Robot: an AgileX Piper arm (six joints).
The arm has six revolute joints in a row. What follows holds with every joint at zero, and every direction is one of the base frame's.
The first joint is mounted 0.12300 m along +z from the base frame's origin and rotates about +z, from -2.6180 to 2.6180 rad.
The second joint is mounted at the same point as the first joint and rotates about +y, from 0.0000 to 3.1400 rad.
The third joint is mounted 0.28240 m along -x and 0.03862 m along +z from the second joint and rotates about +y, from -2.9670 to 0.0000 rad.
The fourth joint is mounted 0.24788 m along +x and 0.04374 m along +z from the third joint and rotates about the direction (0.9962, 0, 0.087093), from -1.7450 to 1.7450 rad.
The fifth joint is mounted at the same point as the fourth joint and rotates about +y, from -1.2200 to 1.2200 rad.
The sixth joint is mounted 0.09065 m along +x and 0.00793 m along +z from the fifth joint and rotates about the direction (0.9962, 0, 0.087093), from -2.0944 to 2.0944 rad.
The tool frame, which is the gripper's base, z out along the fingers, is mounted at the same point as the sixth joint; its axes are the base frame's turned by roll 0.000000, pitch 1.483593 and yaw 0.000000 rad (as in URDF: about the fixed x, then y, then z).
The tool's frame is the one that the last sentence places.
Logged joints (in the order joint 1, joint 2, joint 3, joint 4, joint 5, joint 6), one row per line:
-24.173, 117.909, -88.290, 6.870, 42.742, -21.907
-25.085, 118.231, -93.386, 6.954, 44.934, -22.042
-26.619, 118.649, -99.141, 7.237, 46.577, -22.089
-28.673, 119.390, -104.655, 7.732, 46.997, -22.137
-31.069, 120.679, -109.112, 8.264, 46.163, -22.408
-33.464, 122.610, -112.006, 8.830, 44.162, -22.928
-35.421, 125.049, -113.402, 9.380, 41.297, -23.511
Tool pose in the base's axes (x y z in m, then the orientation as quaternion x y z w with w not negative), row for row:
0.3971, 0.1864, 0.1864, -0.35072, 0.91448, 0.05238, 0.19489
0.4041, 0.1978, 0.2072, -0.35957, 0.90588, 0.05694, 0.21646
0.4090, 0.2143, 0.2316, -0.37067, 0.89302, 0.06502, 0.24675
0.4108, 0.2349, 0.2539, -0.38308, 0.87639, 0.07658, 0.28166
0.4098, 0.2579, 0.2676, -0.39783, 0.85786, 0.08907, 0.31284
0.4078, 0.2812, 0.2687, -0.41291, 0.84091, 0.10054, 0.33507
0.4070, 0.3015, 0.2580, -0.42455, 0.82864, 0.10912, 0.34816
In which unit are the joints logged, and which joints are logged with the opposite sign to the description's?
The joints are logged in degrees. Opposite sign: joint 1.
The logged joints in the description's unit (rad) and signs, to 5 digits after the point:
0.42190, 2.05790, -1.54095, 0.11990, 0.74599, -0.38235
0.43782, 2.06352, -1.62989, 0.12137, 0.78425, -0.38471
0.46459, 2.07082, -1.73034, 0.12631, 0.81292, -0.38553
0.50044, 2.08375, -1.82657, 0.13495, 0.82025, -0.38636
0.54226, 2.10625, -1.90436, 0.14423, 0.80570, -0.39109
0.58406, 2.13995, -1.95487, 0.15411, 0.77077, -0.40017
0.61821, 2.18252, -1.97924, 0.16371, 0.72077, -0.41034

